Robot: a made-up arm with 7 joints. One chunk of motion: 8 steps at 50 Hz.
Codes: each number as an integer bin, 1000 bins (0 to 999) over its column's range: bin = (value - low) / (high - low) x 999, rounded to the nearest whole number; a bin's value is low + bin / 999 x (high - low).
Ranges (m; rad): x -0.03..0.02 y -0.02..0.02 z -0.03..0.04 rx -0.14..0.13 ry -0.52..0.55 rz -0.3..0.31
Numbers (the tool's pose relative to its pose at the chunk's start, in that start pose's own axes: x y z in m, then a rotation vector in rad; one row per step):
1: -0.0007 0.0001 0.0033 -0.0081 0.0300 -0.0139
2: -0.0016 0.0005 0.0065 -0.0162 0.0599 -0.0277
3: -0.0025 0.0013 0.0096 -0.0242 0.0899 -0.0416
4: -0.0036 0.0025 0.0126 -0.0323 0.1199 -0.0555
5: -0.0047 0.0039 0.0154 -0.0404 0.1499 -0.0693
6: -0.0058 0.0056 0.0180 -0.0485 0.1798 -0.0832
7: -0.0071 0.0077 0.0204 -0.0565 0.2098 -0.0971
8: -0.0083 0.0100 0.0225 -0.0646 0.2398 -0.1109
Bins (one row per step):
1: 585 502 475 488 514 469
2: 567 512 521 458 541 446
3: 549 532 565 428 569 423
4: 527 562 608 398 597 400
5: 505 597 648 369 625 378
6: 484 639 685 339 653 355
7: 458 692 719 309 681 332
8: 434 749 749 279 709 310

